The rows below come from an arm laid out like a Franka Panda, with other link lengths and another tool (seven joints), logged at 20 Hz.
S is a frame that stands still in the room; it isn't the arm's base.
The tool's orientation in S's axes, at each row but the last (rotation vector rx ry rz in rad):
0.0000, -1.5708, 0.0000
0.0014, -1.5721, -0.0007
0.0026, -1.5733, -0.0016
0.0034, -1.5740, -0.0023
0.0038, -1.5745, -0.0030
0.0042, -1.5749, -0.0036
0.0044, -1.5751, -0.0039
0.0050, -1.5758, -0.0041
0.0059, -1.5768, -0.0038
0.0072, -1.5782, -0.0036
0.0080, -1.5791, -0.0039
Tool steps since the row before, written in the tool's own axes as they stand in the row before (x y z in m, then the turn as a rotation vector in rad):
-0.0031, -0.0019, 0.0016, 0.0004, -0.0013, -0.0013
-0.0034, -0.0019, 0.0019, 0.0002, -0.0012, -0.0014
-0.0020, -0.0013, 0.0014, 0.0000, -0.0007, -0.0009
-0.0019, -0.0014, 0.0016, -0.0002, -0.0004, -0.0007
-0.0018, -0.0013, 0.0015, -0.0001, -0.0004, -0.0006
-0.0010, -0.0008, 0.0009, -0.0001, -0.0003, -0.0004
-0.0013, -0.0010, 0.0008, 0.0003, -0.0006, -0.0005
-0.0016, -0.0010, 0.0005, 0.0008, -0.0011, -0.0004
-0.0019, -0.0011, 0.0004, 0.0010, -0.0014, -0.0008
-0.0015, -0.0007, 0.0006, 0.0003, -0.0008, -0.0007
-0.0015, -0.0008, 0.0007, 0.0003, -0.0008, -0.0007
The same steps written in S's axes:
-0.0016, -0.0019, -0.0031, 0.0013, -0.0013, 0.0004
-0.0019, -0.0019, -0.0034, 0.0014, -0.0012, 0.0002
-0.0014, -0.0013, -0.0020, 0.0009, -0.0007, 0.0000
-0.0016, -0.0014, -0.0019, 0.0007, -0.0004, -0.0002
-0.0015, -0.0013, -0.0018, 0.0006, -0.0004, -0.0001
-0.0009, -0.0008, -0.0010, 0.0004, -0.0003, -0.0001
-0.0008, -0.0010, -0.0013, 0.0005, -0.0006, 0.0003
-0.0005, -0.0010, -0.0016, 0.0004, -0.0011, 0.0008
-0.0004, -0.0011, -0.0019, 0.0008, -0.0014, 0.0010
-0.0006, -0.0007, -0.0015, 0.0007, -0.0008, 0.0003
-0.0007, -0.0008, -0.0015, 0.0007, -0.0008, 0.0003

